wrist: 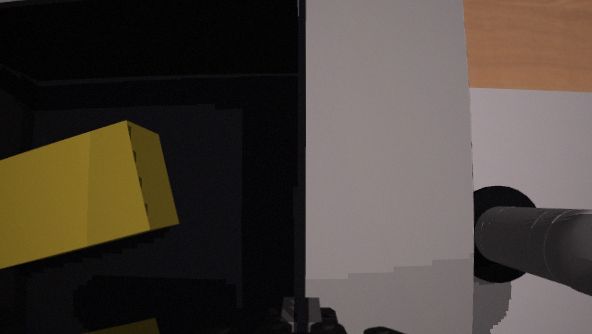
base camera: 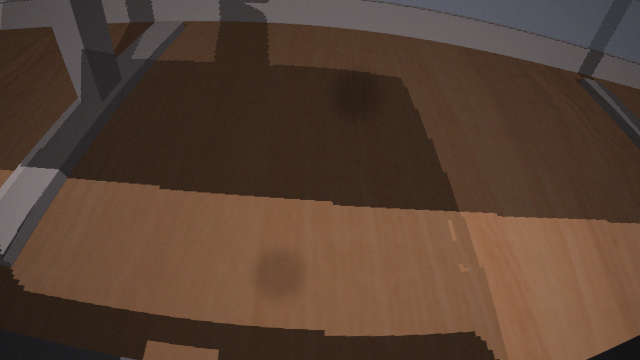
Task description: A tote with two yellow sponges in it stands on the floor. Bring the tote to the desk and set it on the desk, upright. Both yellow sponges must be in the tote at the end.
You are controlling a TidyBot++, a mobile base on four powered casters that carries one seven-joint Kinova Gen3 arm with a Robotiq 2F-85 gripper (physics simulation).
Labels:
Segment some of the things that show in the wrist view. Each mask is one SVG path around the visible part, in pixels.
The gripper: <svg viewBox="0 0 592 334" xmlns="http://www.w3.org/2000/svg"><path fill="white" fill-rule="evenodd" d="M363 332L363 334L405 334L381 326L368 328ZM239 329L233 326L217 325L191 334L239 334ZM305 297L305 334L347 334L344 326L338 323L336 312L333 309L320 308L319 298ZM297 297L284 297L283 307L272 307L267 310L265 322L258 326L255 334L297 334Z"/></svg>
A black tote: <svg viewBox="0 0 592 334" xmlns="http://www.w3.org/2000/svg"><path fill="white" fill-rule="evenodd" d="M1 2L0 160L127 120L159 134L179 224L66 254L0 269L0 334L84 334L152 318L156 319L160 334L191 334L217 325L236 327L239 329L239 334L255 334L258 326L265 322L267 310L272 307L283 307L284 297L297 297L297 334L305 334L306 0L19 0Z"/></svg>

